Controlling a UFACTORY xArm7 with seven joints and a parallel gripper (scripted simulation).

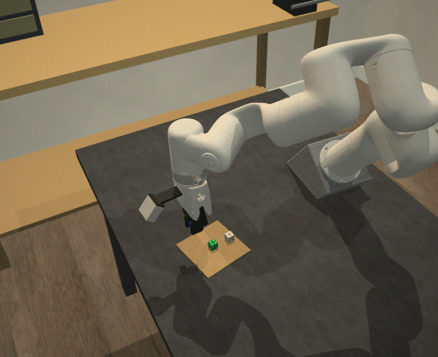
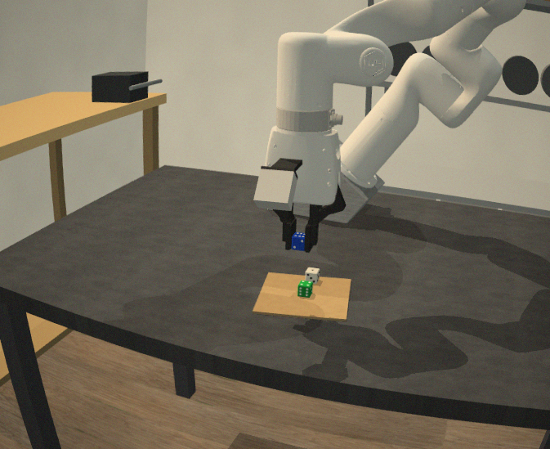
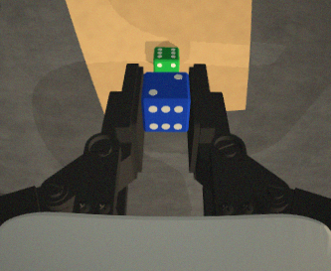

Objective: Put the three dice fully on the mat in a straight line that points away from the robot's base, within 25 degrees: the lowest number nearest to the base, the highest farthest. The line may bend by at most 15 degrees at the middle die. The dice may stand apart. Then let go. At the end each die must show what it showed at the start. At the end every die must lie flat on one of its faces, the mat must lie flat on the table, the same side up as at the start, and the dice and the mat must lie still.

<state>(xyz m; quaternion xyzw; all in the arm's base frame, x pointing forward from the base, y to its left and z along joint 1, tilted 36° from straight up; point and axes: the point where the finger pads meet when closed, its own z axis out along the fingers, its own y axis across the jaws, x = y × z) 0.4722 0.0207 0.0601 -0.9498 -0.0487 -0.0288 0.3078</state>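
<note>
The green die is 11 cm below my hand and 5 cm behind it. Also, from my hand: white die: 11 cm below, 10 cm behind, 1 cm to the right; then tan square mat: 12 cm below, 5 cm behind; then blue die: 1 cm below.
</note>
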